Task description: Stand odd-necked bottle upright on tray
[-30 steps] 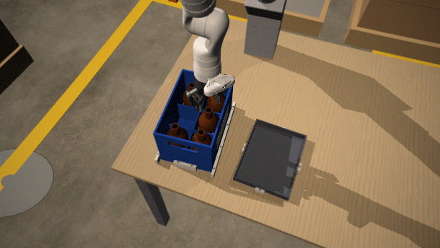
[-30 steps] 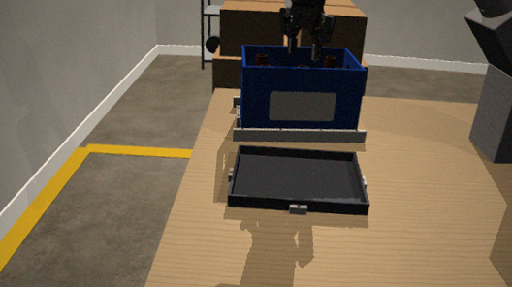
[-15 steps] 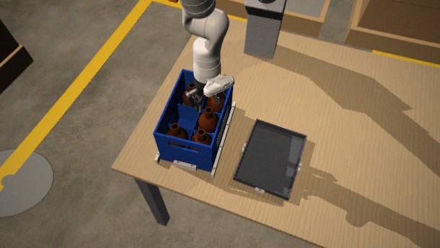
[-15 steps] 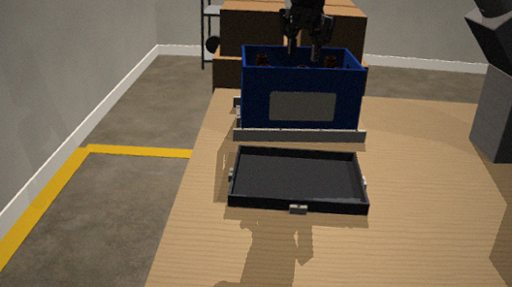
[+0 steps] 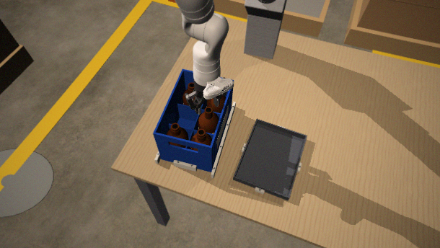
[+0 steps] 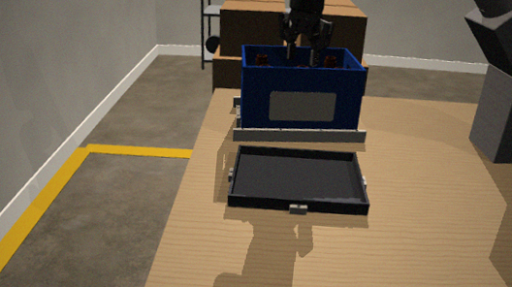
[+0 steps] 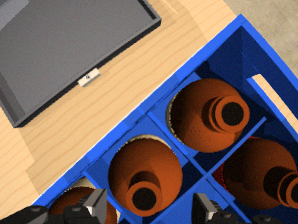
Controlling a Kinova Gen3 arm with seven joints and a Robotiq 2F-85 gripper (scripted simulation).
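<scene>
The blue crate lies 10 mm ahead of my hand, 40 mm to the right of it and 100 mm below it. From my hand the other things lie so: dark grey tray 40 mm behind, 240 mm to the left, 170 mm below.
</scene>
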